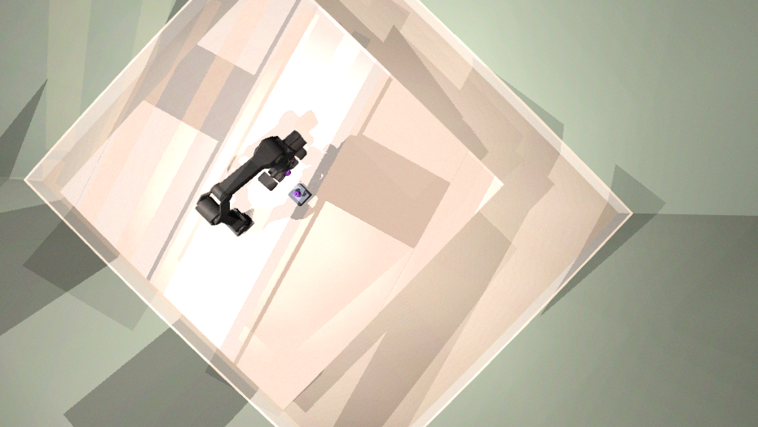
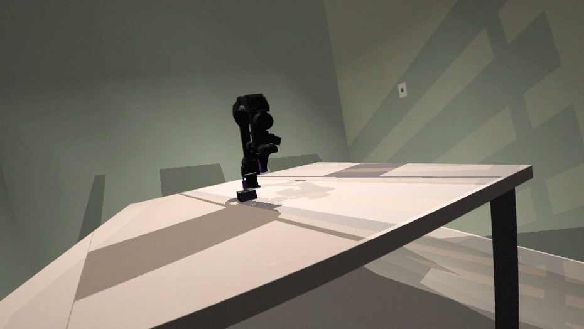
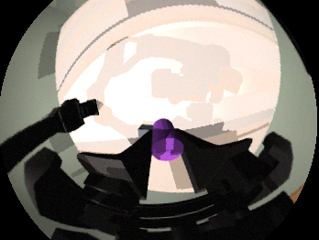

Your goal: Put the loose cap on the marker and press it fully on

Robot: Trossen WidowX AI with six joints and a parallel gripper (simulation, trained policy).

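My gripper tip is 80 mm to the left of the purple marker, 40 mm past it and 40 mm above it. Round my gripper tip: purple cap: 10 mm above; then dark holder block: 90 mm below, 80 mm to the right, 40 mm behind.
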